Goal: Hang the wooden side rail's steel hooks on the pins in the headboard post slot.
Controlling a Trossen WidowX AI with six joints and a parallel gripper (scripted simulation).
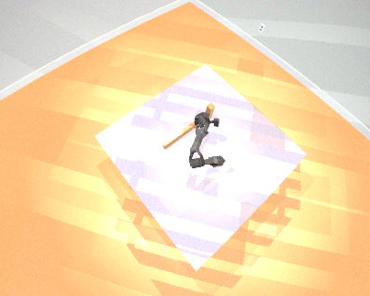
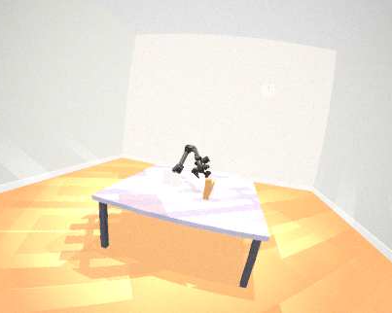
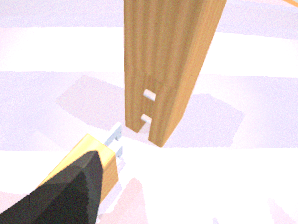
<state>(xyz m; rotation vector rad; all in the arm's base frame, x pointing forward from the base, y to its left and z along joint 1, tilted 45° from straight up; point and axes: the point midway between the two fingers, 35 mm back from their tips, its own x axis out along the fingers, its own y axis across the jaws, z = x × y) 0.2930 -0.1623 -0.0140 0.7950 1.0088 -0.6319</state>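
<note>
Now: gripper tip 5 cm short of the wooden headboard post, 7 cm to the left of it and 6 cm above it.
</note>
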